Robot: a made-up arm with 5 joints. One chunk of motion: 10 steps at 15 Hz.
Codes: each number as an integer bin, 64 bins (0 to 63) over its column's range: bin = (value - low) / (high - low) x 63, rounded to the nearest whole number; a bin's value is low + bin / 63 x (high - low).
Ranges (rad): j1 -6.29..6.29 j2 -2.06..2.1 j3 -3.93..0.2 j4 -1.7..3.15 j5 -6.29..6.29
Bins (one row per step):
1: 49 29 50 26 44
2: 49 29 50 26 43
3: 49 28 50 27 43
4: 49 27 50 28 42
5: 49 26 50 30 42
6: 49 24 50 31 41
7: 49 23 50 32 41
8: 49 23 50 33 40
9: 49 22 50 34 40
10: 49 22 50 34 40
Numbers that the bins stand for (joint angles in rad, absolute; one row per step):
1: 3.4944 -0.1451 -0.6522 0.3016 2.4960
2: 3.4944 -0.1451 -0.6522 0.3016 2.2963
3: 3.4944 -0.2111 -0.6522 0.3786 2.2963
4: 3.4944 -0.2771 -0.6522 0.4556 2.0967
5: 3.4944 -0.3432 -0.6522 0.6095 2.0967
6: 3.4944 -0.4752 -0.6522 0.6865 1.8970
7: 3.4944 -0.5413 -0.6522 0.7635 1.8970
8: 3.4944 -0.5413 -0.6522 0.8405 1.6973
9: 3.4944 -0.6073 -0.6522 0.9175 1.6973
10: 3.4944 -0.6073 -0.6522 0.9175 1.6973

